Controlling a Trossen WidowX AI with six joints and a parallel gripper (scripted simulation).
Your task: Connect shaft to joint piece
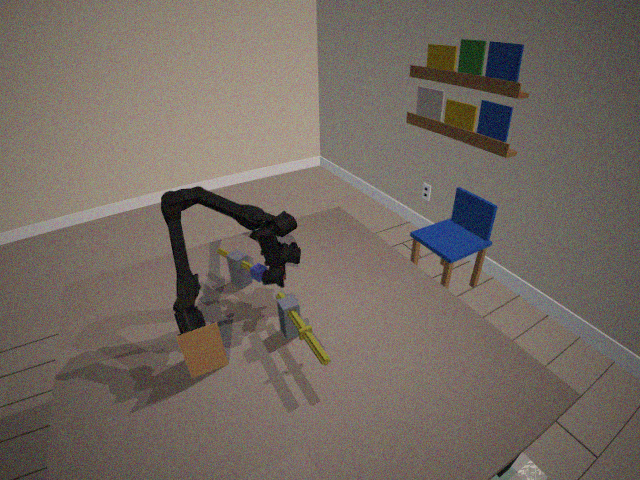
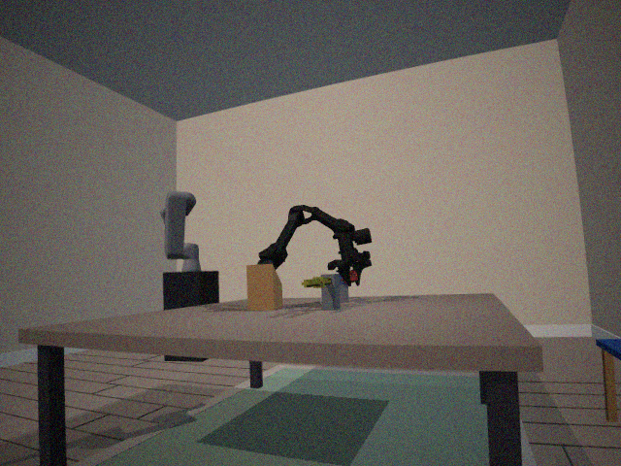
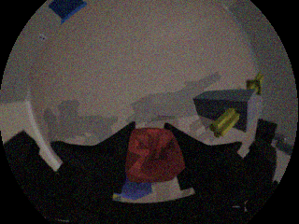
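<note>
My gripper tip is now 3 cm below the red joint piece, 2 cm to the right of it and 2 cm past it.
</note>
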